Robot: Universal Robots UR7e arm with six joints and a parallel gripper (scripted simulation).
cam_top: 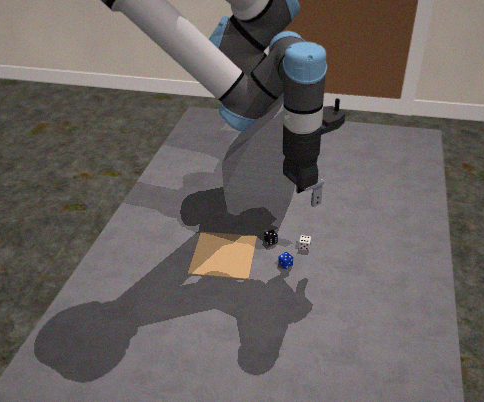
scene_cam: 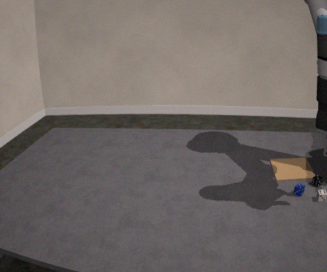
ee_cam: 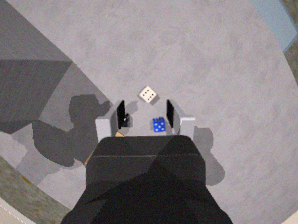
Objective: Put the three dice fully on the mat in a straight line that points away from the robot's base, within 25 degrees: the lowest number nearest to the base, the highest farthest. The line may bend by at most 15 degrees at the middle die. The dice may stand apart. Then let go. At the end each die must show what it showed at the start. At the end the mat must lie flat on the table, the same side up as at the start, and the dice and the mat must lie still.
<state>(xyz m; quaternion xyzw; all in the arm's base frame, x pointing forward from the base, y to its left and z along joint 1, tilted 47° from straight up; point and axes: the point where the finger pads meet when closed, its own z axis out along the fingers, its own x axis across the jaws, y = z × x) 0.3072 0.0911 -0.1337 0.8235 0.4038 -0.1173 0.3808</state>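
The black die lies 15 cm below my hand, 8 cm to the right of it and 1 cm ahead of it. The rest, counted from my hand: white die 15 cm below, 1 cm ahead; tan mat 18 cm to the right, 16 cm below, 9 cm ahead; blue die 15 cm below, 8 cm ahead, 3 cm to the right.
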